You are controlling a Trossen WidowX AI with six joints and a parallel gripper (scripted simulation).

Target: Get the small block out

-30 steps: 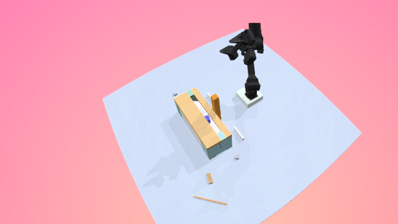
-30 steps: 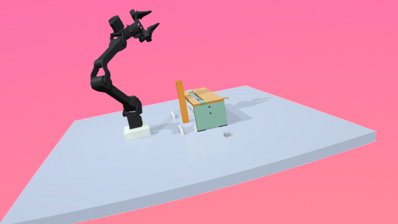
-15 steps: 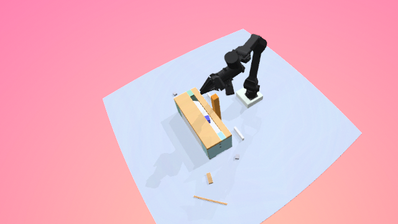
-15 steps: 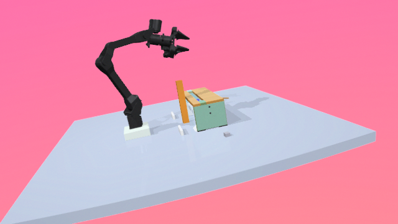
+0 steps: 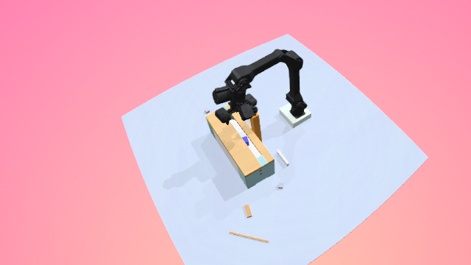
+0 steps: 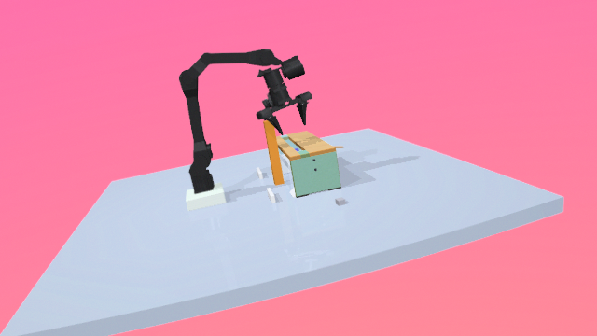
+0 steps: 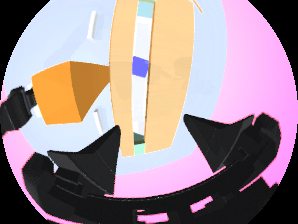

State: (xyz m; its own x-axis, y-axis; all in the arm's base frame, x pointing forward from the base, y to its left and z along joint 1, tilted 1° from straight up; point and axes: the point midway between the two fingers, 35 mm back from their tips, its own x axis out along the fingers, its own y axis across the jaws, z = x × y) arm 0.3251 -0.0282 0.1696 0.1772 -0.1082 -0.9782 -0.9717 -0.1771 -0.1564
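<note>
My gripper tip is now 120 mm above the box, 50 mm to the right of it and 20 mm past it. Round my gripper tip: thin stick 440 mm to the left, 210 mm ahead, 180 mm below; then blue block 90 mm below, 60 mm to the left; then orange bar 70 mm below, 70 mm behind, 50 mm to the left.
</note>
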